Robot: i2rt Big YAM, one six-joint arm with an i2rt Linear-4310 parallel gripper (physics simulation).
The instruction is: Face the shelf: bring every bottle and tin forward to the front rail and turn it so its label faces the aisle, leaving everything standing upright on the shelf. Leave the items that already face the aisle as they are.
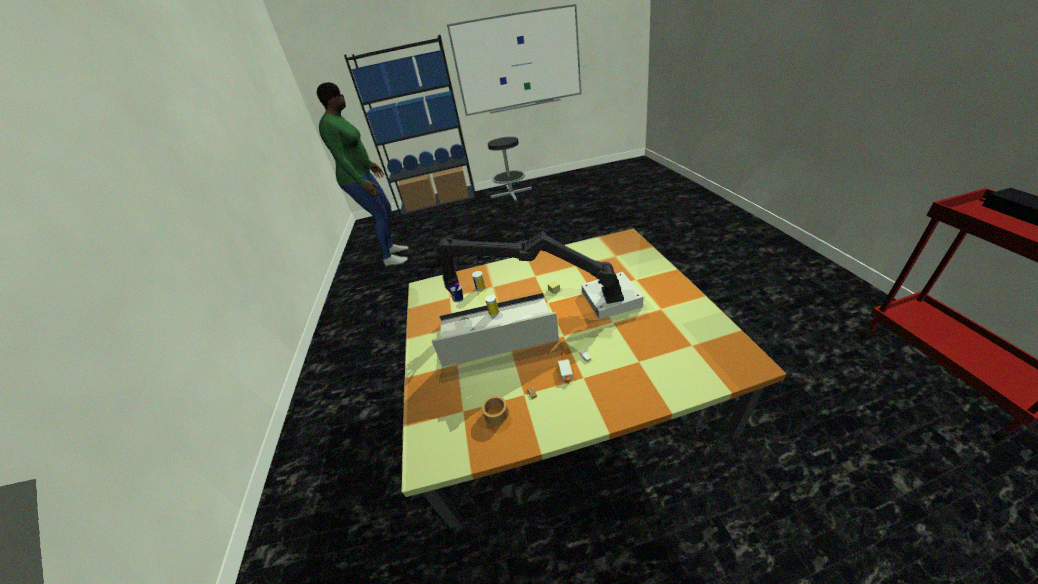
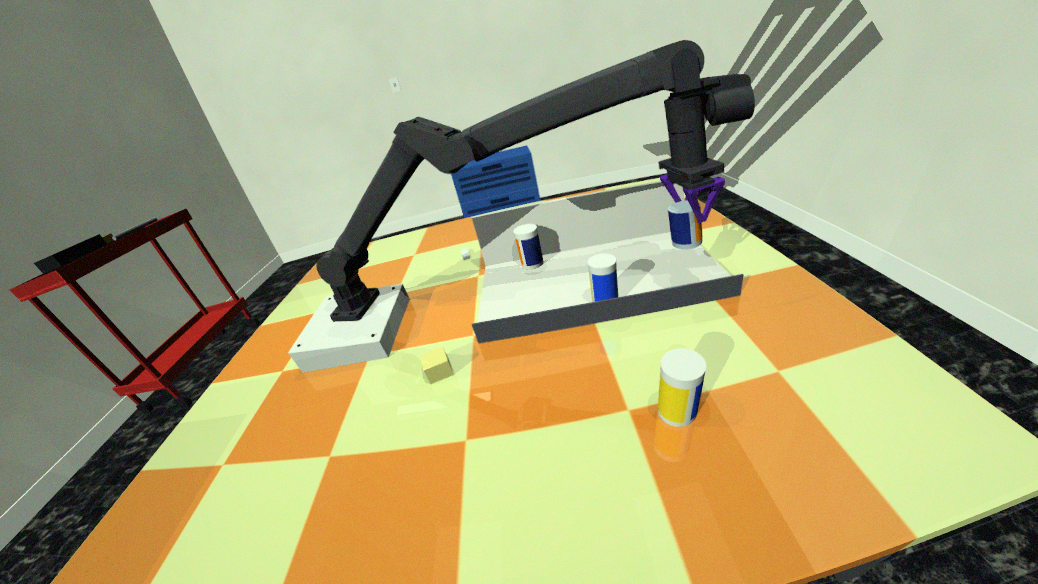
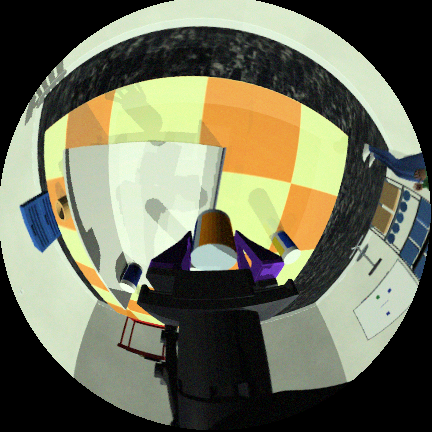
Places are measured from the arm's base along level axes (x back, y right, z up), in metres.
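Pixels of known places: gripper, fingertip midpoint: (image 1: 453, 292) (image 2: 693, 216) (image 3: 212, 234); arm's base, link origin: (image 1: 612, 294) (image 2: 356, 306).
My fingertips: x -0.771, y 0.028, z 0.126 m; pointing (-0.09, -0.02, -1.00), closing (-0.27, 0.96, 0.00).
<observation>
For each thing: its top centre in the pictures, then the offset to it from my fingertips. "spot": a spot on its surface instead. Level surfaces: height alone.
- orange-and-blue tin, top centre: (image 3: 214, 259) (image 2: 686, 204) dz +0.027, dx +0.015, dy +0.005 m
- white shelf board, surface height: dz -0.162 m
- dark front rail, top centre: (image 2: 610, 299) (image 1: 491, 304) dz -0.134, dx +0.163, dy +0.036 m
- grey back panel, surface spot: (image 2: 580, 218) (image 1: 497, 335) spot: dz -0.078, dx +0.206, dy -0.253 m
- yellow-and-blue tin, top centre: (image 2: 683, 363) (image 3: 292, 256) (image 1: 477, 273) dz -0.085, dx +0.086, dy +0.263 m
- small yellow cube, top centre: (image 2: 433, 357) (image 1: 553, 284) dz -0.146, dx +0.497, dy +0.150 m
- wooden ring, top centre: (image 1: 494, 406) (image 3: 59, 210) dz -0.134, dx +0.187, dy -0.580 m
- small white box, top centre: (image 1: 565, 369) dz -0.156, dx +0.480, dy -0.426 m
My gripper (image 2: 689, 209) (image 3: 212, 234) (image 1: 454, 287) is shut on an orange-and-blue tin (image 2: 681, 226) (image 3: 213, 233). It holds the tin upright at the right end of the white shelf board (image 2: 552, 290) (image 3: 160, 181), with the blue side towards the aisle. I cannot tell whether the tin touches the board. A blue tin (image 2: 603, 277) (image 1: 491, 305) stands at the dark front rail (image 2: 609, 311). Another blue tin (image 2: 528, 245) (image 3: 130, 275) stands near the grey back panel (image 2: 580, 218) (image 1: 501, 338). A yellow-and-blue tin (image 2: 680, 387) (image 1: 477, 279) (image 3: 285, 246) stands upright on the table in front of the rail.
The arm's white base (image 2: 348, 337) (image 1: 613, 301) sits left of the shelf, with a small yellow cube (image 2: 437, 365) near it. A blue box (image 2: 495, 180) stands behind the shelf. A wooden ring (image 1: 494, 408) and a small white box (image 1: 565, 369) lie beyond. A red cart (image 2: 101, 253) and a person (image 1: 348, 152) are off the table.
</observation>
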